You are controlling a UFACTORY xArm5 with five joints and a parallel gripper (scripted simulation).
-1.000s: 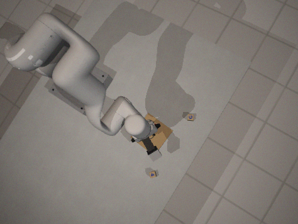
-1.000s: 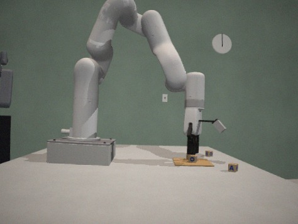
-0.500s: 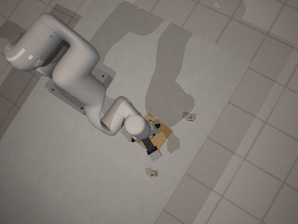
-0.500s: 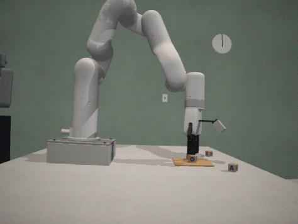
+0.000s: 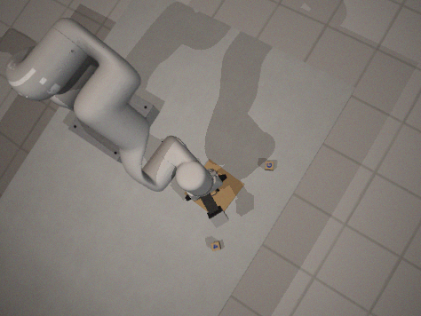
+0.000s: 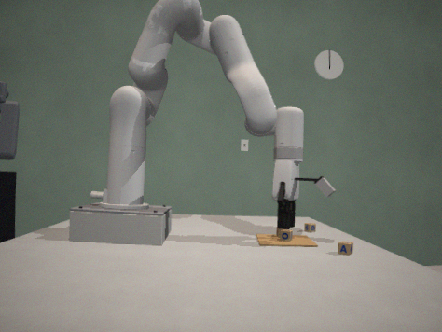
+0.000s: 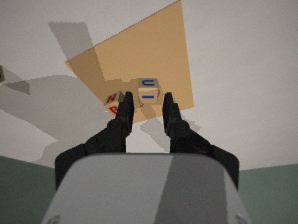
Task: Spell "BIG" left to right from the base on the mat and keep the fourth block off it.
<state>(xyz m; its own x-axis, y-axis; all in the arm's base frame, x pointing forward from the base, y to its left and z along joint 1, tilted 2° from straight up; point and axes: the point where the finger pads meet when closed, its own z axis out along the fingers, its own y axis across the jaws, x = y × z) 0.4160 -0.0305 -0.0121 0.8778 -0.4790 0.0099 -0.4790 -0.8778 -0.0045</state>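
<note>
Now: the mat 5 cm below my hand and 1 cm to the left of it.
</note>
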